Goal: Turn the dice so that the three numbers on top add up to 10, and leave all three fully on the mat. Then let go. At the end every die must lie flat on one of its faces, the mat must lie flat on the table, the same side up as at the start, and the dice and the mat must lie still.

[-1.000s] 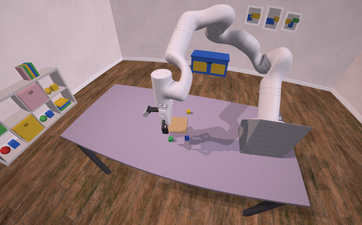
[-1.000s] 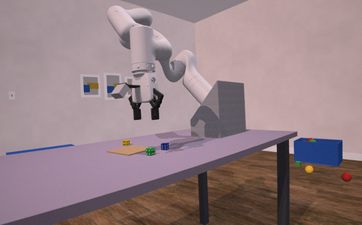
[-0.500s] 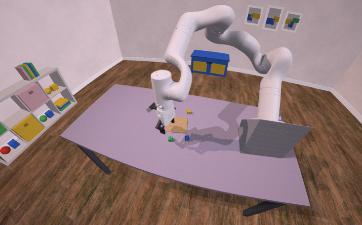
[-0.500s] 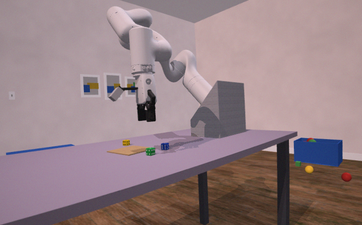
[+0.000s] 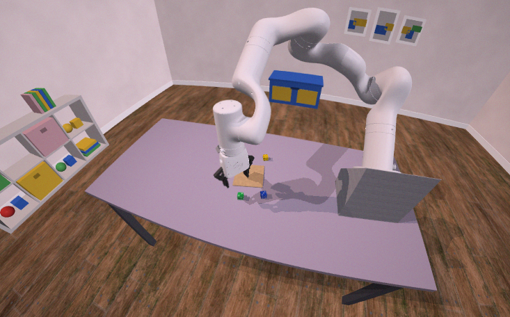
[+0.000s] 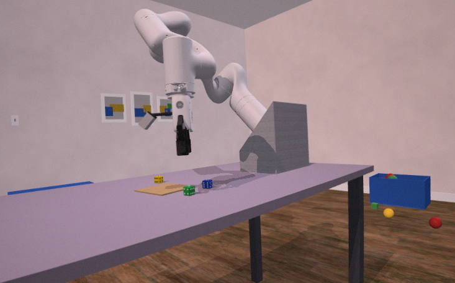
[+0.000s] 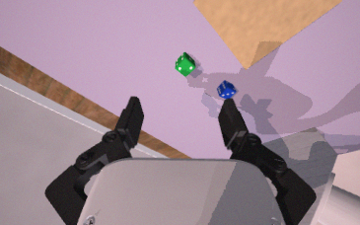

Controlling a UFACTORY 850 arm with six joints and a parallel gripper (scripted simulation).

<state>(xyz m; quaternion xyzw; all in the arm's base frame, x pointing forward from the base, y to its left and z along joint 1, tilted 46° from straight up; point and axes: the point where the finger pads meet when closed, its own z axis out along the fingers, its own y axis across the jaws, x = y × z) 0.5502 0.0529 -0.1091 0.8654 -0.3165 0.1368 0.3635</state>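
Now: hand 12 cm above the green die and 1 cm past it. Round my hand: blue die 12 cm below, 10 cm behind, 3 cm to the right; tan mat 14 cm to the right, 13 cm below, 1 cm behind; yellow die 27 cm to the right, 12 cm below, 6 cm behind.
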